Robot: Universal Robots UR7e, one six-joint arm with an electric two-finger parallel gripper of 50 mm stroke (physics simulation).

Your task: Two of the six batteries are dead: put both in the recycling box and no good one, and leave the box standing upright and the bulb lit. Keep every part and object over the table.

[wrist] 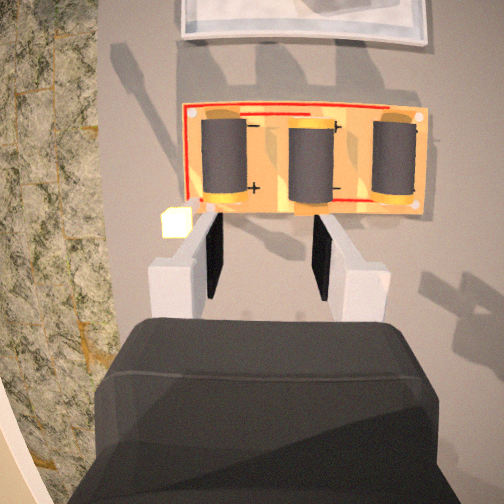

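An orange battery holder [305, 157] lies on the grey table ahead of me, with red wiring lines and plus and minus marks. Three dark grey batteries with gold ends sit in it: left [224, 156], middle [311, 162], right [393, 158]. A small bulb [176, 222] at the holder's lower left corner glows pale yellow. My gripper [268, 255] is open and empty, hovering above the table just in front of the holder, its fingers spanning the gap between the left and middle batteries. The other batteries are out of view.
A pale box or tray [305, 20] shows partly at the top edge, beyond the holder. The table's left edge [102, 200] runs down the frame, with stone floor [47, 200] past it. Arm shadows fall on the table at right.
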